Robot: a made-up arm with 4 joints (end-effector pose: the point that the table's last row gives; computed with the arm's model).
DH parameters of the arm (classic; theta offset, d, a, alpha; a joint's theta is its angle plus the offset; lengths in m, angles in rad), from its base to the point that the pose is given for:
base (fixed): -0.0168 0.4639 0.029 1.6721
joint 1: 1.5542 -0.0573 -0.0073 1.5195
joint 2: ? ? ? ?
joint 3: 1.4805 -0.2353 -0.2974 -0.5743
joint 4: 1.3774 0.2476 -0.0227 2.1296
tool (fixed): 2.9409 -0.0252 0 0
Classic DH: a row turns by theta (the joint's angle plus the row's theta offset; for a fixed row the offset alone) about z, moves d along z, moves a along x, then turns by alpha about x.
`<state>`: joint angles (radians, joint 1 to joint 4).
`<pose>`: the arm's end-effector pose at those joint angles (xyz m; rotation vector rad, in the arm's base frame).
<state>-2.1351 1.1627 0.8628 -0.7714</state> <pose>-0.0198 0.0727 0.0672 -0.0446 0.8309 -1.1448</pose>
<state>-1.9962 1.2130 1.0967 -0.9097</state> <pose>0.0952 0.0092 0.0716 0.0712 0.5634 -1.1643</pose>
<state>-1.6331 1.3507 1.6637 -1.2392</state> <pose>0.2828 -0.1557 0.2495 0.2554 -0.1123 -1.1674</pose>
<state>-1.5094 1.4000 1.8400 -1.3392</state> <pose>0.2923 -0.2006 0.3349 0.2836 -0.3282 -1.1714</pose>
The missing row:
joint 2: -0.49 0.0458 0.025 -1.2921
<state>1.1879 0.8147 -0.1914 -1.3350</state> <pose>0.3158 0.1778 0.6897 0.3056 -0.9530 0.1339</pose>
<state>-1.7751 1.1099 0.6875 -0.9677</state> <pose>0.0742 0.1244 0.0725 0.2687 0.8441 -0.9311</pose>
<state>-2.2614 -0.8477 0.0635 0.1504</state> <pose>-0.2867 -0.0200 0.2774 -0.1136 0.6744 0.7759</pose>
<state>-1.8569 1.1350 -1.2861 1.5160</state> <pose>-0.1898 0.2042 0.5622 -0.9118 0.5747 -0.7461</pose>
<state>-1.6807 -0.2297 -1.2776 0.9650</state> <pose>-0.1843 -0.1448 0.4917 -0.9213 0.3438 0.5135</pose>
